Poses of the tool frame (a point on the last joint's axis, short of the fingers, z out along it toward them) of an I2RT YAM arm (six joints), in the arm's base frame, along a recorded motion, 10 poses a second.
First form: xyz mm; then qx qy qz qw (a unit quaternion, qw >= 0).
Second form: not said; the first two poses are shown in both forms.
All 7 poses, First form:
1: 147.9, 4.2, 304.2, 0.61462, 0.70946, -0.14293, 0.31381
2: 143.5, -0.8, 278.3, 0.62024, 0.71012, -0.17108, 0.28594
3: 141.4, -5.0, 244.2, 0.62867, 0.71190, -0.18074, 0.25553
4: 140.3, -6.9, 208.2, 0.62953, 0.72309, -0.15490, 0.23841
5: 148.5, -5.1, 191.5, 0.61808, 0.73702, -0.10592, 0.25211
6: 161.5, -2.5, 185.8, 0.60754, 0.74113, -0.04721, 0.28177
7: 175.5, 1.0, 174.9, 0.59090, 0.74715, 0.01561, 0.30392
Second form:
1: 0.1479, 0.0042, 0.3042, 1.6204, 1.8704, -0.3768
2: 0.1435, -0.0008, 0.2783, 1.6580, 1.8983, -0.4573
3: 0.1414, -0.0050, 0.2442, 1.7068, 1.9328, -0.4907
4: 0.1403, -0.0069, 0.2082, 1.7244, 1.9806, -0.4243
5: 0.1485, -0.0051, 0.1915, 1.6810, 2.0045, -0.2881
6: 0.1615, -0.0025, 0.1858, 1.6275, 1.9854, -0.1265
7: 0.1755, 0.0010, 0.1749, 1.5655, 1.9794, 0.0414
